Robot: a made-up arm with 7 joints.
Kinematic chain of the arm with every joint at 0, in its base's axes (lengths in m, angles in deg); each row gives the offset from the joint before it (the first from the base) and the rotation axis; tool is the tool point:
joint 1: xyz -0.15 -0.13 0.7 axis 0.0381 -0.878 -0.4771
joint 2: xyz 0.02 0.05 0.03 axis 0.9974 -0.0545 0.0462
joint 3: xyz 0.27 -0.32 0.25 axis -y
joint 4: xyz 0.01 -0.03 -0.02 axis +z
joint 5: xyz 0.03 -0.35 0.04 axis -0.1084 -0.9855 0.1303
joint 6: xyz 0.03 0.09 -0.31 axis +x
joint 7: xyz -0.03 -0.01 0 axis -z
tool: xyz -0.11 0.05 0
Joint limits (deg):
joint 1: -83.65..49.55
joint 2: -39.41..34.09
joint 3: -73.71..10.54
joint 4: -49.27..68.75
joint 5: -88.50..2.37
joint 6: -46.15..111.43
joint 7: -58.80..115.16
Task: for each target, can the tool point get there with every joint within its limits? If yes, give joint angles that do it. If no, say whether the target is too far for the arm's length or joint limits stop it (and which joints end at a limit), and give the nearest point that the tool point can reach.
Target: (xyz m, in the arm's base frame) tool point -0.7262 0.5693 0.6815
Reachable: no: joint limits stop it (at a limit: joint 1, joint 2, joint 4, joint 7) | nearest point -0.5141 0.0295 1.0154 | short by 0.669 m
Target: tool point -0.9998 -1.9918 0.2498
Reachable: no: too far | nearest point -0.3387 -0.8901 0.7004 | short by 1.362 m
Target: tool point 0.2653 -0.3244 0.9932
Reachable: yes | joints -48.37 -24.16 -12.41 -18.19 -50.22 90.69 6.24
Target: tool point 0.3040 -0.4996 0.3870
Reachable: yes | joints -73.29 10.35 -33.54 43.34 -48.77 54.70 8.27
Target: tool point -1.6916 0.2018 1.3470
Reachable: no: too far | nearest point -0.7163 -0.1147 1.1319 | short by 1.048 m
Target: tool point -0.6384 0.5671 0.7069
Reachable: no: joint limits stop it (at a limit: joint 1, joint 2, joint 4, joint 7) | nearest point -0.4899 0.0396 1.0186 | short by 0.630 m
